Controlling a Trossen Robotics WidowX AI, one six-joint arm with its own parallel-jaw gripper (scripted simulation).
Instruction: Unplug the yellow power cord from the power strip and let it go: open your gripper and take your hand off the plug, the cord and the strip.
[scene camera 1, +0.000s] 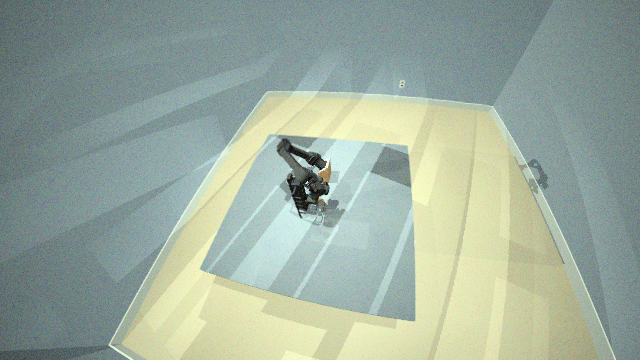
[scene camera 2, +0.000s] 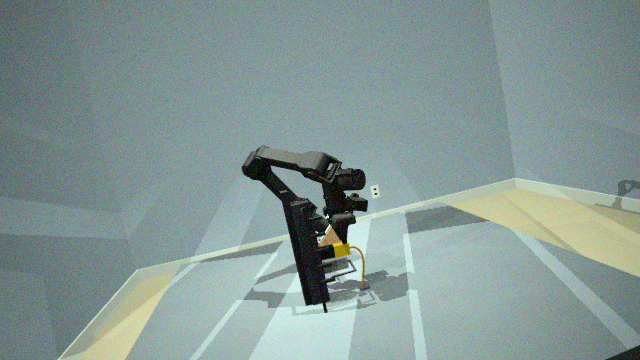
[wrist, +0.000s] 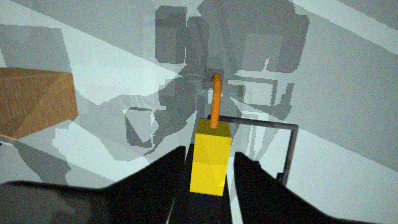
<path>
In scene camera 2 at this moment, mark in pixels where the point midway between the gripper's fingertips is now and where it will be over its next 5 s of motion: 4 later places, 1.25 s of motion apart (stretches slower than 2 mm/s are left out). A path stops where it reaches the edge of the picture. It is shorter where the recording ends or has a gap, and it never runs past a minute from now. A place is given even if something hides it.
My gripper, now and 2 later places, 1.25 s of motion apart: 343, 242; 345, 246; 369, 234
</path>
